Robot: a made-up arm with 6 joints.
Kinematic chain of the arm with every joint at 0, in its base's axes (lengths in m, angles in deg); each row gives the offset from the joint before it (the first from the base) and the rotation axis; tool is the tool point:
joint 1: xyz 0 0 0.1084 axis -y
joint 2: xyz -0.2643 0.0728 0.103 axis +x
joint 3: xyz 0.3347 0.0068 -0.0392 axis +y
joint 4: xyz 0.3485 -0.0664 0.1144 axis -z
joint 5: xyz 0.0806 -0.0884 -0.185 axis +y
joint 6: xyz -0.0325 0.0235 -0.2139 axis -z
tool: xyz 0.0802 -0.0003 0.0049
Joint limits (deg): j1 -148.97..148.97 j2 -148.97..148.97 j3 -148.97..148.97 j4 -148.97..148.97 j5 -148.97..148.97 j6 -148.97..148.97
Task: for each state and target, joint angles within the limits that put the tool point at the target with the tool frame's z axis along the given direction. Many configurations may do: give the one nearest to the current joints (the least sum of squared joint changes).
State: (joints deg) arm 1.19 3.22 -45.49 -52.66 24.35 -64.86
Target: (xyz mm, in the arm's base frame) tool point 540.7 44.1 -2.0 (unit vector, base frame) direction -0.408 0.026 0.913
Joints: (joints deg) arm -4.06 -9.33 -18.72 -35.25 -11.73 -96.69
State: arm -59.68 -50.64 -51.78 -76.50 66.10 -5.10
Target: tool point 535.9 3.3 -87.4 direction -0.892 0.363 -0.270
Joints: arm -45.10 -69.63 -23.11 -113.06 77.18 -27.34
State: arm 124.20 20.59 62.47 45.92 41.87 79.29
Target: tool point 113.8 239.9 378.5 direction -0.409 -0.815 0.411
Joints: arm 115.60 45.21 19.09 57.06 31.49 65.47
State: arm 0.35 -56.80 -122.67 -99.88 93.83 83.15
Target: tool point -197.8 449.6 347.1 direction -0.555 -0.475 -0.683
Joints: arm -9.16 -108.05 -146.60 -74.12 65.07 82.50
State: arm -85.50 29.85 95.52 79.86 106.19 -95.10
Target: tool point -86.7 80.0 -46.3 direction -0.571 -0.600 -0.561
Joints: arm -39.93 -1.88 98.72 35.03 87.32 -125.91
